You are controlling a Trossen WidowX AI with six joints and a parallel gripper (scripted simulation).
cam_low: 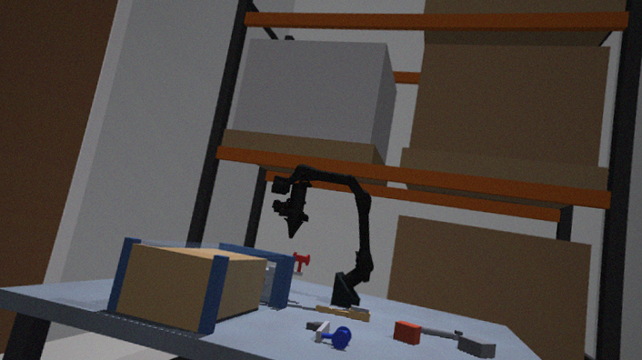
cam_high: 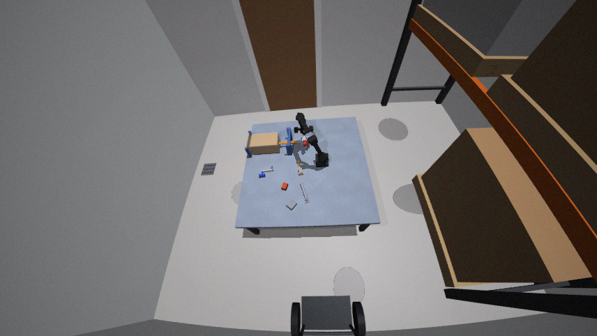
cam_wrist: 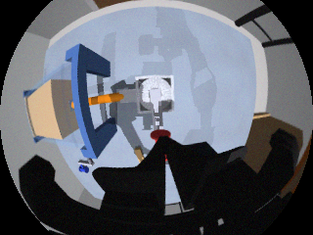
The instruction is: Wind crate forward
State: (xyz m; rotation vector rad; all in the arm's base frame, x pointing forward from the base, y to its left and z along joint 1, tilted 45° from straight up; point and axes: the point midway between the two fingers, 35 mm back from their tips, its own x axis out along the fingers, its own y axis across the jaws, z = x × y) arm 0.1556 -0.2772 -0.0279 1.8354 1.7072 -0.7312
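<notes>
My gripper tip is 50 mm to the right of the red knob and 80 mm above it. Round my gripper tip: blue frame (160 mm ahead, 60 mm to the right, 110 mm below); winch handle (20 mm to the left, 110 mm below); grey winch (20 mm behind, 50 mm to the right, 180 mm below).
</notes>
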